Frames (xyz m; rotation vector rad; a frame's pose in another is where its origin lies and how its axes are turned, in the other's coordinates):
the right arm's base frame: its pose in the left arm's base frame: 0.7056 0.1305 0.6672 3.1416 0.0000 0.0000
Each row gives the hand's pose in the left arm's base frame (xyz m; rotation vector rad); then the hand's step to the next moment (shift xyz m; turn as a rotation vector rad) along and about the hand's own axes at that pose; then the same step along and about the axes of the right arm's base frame.
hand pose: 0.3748 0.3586 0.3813 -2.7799 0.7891 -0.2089
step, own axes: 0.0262 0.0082 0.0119 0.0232 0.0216 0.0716
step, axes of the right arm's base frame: 0.0204 0.0184 0.0118 0.0233 0.0163 0.0730
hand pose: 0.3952 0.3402 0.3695 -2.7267 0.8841 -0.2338
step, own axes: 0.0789 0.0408 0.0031 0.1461 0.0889 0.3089
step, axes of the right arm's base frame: 0.0414 0.0780 0.0095 0.1398 0.0944 0.3102
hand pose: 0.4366 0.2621 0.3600 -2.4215 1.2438 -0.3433
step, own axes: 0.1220 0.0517 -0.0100 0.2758 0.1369 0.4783
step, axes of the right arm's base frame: 0.0290 0.1293 0.0099 0.2454 0.1862 0.4782
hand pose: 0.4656 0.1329 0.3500 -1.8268 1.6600 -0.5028
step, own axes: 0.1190 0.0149 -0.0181 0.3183 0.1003 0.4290
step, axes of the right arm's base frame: -0.0061 0.1206 0.0110 0.2470 0.2361 0.4227
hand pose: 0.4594 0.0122 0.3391 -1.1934 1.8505 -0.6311
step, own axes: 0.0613 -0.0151 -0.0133 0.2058 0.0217 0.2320
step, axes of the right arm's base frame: -0.0166 0.0622 0.0041 0.1425 0.1720 0.2162
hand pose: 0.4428 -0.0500 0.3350 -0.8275 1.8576 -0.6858
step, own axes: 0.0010 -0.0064 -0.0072 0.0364 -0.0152 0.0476
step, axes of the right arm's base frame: -0.0053 0.0040 -0.0071 0.0359 0.0428 0.0265
